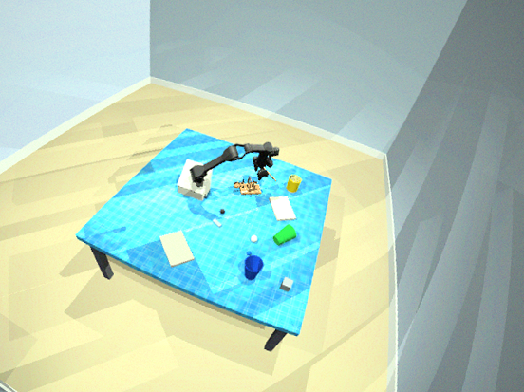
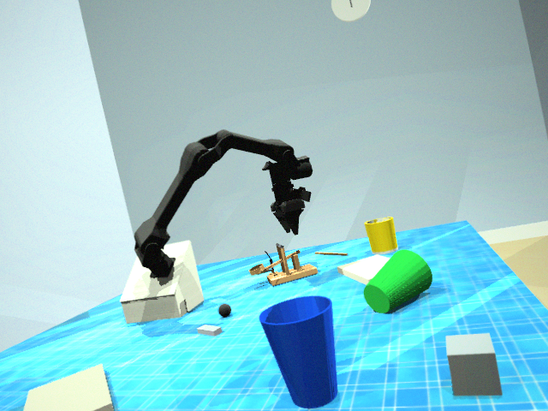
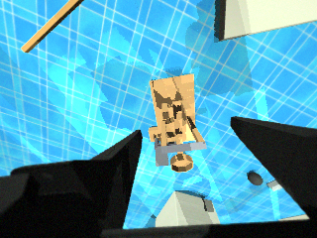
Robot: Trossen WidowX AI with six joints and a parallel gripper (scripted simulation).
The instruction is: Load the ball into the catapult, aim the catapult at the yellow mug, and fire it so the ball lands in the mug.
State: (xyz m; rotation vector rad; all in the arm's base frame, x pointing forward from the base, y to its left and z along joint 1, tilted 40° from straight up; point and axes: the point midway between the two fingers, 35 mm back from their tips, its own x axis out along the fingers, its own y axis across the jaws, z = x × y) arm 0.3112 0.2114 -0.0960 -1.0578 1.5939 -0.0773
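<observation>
Right now my gripper tip is 30 cm to the left of the black ball, 11 cm above it and 9 cm past it. From my gripper tip the other things lie so: yellow mug (23 cm ahead, 17 cm to the left, 10 cm below); thin wooden stick (23 cm to the left, 13 cm below, 3 cm ahead); wooden catapult (8 cm below, 6 cm behind, 3 cm to the right).
</observation>
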